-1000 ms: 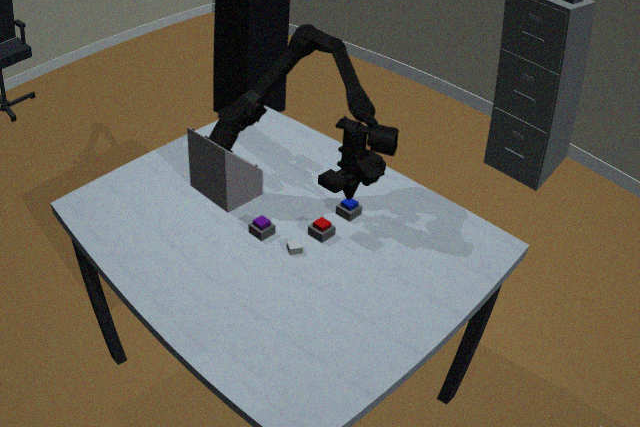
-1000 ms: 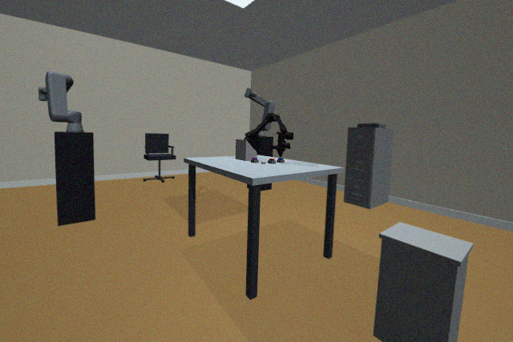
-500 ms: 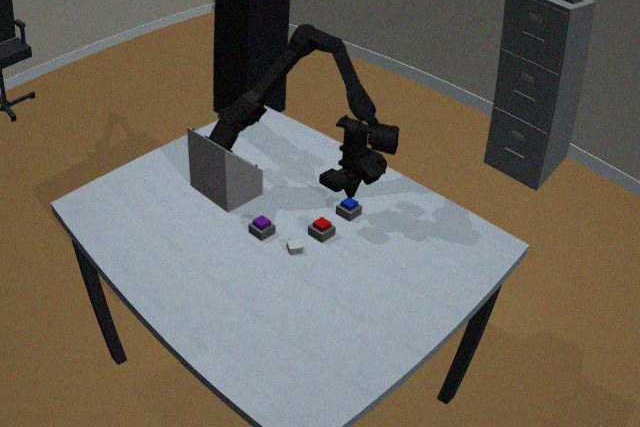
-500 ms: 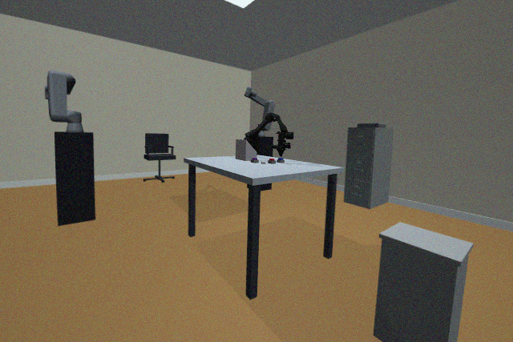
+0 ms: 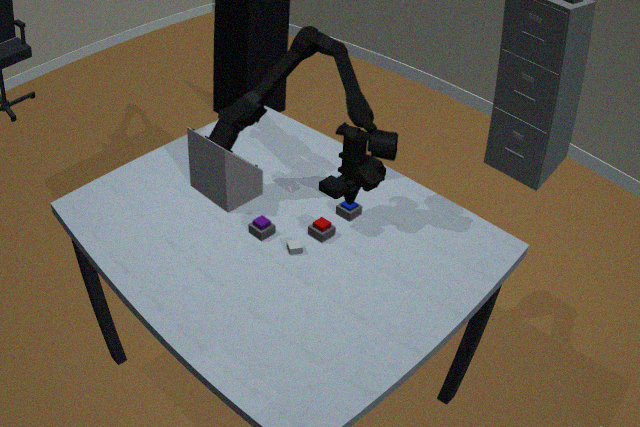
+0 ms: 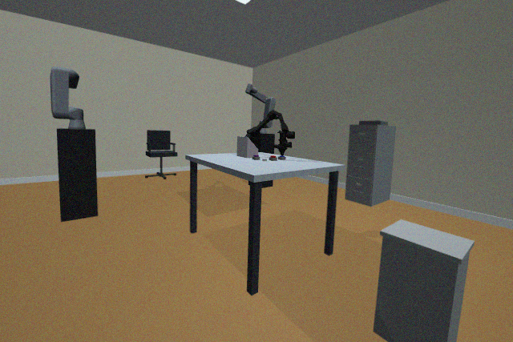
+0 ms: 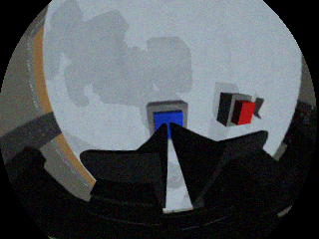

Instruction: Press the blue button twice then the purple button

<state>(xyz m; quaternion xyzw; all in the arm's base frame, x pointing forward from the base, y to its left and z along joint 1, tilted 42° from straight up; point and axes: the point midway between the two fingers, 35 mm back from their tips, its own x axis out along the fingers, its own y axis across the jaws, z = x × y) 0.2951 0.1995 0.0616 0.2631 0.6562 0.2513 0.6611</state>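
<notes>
My gripper tip is 1 cm above the blue button. Round my gripper tip: red button 11 cm to the right, 1 cm ahead; small grey block 21 cm to the right, 2 cm below; purple button 22 cm to the right, 10 cm behind.
</notes>
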